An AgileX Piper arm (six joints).
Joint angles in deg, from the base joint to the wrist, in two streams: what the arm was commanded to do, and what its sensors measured. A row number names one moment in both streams.
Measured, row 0: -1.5 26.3 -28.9 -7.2 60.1 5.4
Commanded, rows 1 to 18: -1.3 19.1 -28.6 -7.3 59.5 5.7; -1.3 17.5 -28.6 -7.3 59.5 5.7; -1.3 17.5 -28.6 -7.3 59.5 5.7; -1.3 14.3 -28.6 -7.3 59.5 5.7; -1.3 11.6 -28.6 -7.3 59.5 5.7; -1.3 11.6 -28.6 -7.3 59.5 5.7; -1.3 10.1 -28.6 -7.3 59.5 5.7; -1.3 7.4 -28.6 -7.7 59.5 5.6; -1.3 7.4 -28.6 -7.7 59.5 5.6; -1.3 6.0 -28.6 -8.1 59.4 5.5; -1.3 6.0 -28.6 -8.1 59.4 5.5; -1.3 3.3 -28.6 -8.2 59.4 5.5; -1.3 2.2 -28.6 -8.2 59.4 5.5; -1.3 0.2 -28.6 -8.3 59.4 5.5; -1.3 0.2 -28.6 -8.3 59.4 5.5; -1.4 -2.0 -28.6 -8.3 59.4 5.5; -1.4 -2.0 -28.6 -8.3 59.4 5.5; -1.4 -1.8 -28.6 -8.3 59.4 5.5
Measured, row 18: -1.5 0.2 -28.8 -7.8 59.8 5.4
